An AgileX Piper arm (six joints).
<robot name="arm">
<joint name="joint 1" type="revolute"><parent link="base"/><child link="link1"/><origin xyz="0 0 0.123" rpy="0 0 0"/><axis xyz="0 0 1"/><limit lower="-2.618" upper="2.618"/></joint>
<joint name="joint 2" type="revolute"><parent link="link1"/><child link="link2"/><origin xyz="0 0 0" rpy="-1.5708 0 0"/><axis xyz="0 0 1"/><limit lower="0" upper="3.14"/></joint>
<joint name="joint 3" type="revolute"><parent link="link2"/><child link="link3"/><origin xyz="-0.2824 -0.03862 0" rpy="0 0 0"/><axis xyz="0 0 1"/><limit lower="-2.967" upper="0"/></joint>
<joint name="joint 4" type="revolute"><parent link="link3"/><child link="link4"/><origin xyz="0.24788 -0.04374 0" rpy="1.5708 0 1.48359"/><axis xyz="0 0 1"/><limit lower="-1.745" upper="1.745"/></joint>
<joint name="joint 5" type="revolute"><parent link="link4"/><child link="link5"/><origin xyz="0 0 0" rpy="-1.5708 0 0"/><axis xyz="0 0 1"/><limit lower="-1.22" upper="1.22"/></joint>
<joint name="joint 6" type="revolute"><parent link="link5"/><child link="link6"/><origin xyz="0 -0.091 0" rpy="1.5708 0 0"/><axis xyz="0 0 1"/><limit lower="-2.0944" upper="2.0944"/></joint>
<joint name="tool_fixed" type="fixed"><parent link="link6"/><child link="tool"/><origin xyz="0 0 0" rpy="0 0 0"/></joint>
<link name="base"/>
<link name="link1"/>
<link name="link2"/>
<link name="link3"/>
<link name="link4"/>
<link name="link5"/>
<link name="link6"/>
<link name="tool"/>
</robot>
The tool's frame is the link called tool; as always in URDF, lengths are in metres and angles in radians.
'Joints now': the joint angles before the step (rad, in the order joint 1, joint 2, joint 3, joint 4, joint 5, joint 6). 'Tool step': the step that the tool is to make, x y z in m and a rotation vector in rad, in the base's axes. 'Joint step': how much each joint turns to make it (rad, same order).
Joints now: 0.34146 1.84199 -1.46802 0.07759 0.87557 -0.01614
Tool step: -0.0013 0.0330 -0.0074 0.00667 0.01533 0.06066
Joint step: 0.07649 0.04871 -0.04368 0.00571 0.00576 0.01597
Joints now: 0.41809 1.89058 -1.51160 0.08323 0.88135 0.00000
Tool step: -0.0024 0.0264 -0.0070 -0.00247 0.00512 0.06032
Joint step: 0.06027 0.04110 -0.03530 0.00002 -0.00012 -0.00007
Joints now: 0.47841 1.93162 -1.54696 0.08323 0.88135 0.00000
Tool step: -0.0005 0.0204 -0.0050 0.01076 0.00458 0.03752
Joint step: 0.04103 0.03798 -0.03890 0.01221 -0.00020 -0.00009
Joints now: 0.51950 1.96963 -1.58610 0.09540 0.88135 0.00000
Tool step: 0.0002 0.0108 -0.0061 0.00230 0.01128 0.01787
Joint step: 0.02016 0.02810 -0.02128 0.00794 0.00175 0.00012
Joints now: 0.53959 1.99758 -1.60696 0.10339 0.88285 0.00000
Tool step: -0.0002 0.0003 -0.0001 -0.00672 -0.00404 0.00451
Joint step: 0.00217 0.00009 0.00004 -0.00826 -0.00015 0.00013
